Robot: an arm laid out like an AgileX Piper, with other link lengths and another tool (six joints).
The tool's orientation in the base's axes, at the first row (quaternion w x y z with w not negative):
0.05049, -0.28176, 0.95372, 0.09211
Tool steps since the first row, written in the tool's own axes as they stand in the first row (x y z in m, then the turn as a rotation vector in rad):
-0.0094, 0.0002, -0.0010, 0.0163, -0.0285, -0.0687
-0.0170, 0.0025, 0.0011, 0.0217, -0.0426, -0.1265
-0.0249, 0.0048, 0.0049, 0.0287, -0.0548, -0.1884
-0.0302, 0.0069, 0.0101, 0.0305, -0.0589, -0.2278
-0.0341, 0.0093, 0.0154, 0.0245, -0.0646, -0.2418
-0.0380, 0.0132, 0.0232, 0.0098, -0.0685, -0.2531
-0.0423, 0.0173, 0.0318, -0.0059, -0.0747, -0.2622
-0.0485, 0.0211, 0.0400, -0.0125, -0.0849, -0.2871
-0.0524, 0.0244, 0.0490, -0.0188, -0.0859, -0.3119
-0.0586, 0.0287, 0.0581, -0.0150, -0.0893, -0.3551
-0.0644, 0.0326, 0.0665, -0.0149, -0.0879, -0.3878
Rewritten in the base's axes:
0.0077, 0.0049, 0.0024, -0.0011, -0.0461, 0.0606
0.0129, 0.0113, 0.0018, -0.0005, -0.0724, 0.1142
0.0184, 0.0181, -0.0004, -0.0024, -0.0988, 0.1719
0.0219, 0.0237, -0.0044, -0.0034, -0.1112, 0.2096
0.0241, 0.0288, -0.0086, 0.0041, -0.1155, 0.2233
0.0256, 0.0357, -0.0151, 0.0180, -0.1133, 0.2360
0.0273, 0.0431, -0.0223, 0.0341, -0.1120, 0.2463
0.0308, 0.0512, -0.0288, 0.0441, -0.1220, 0.2701
0.0326, 0.0578, -0.0366, 0.0488, -0.1245, 0.2952
0.0359, 0.0665, -0.0439, 0.0456, -0.1382, 0.3363
0.0390, 0.0745, -0.0507, 0.0433, -0.1438, 0.3685

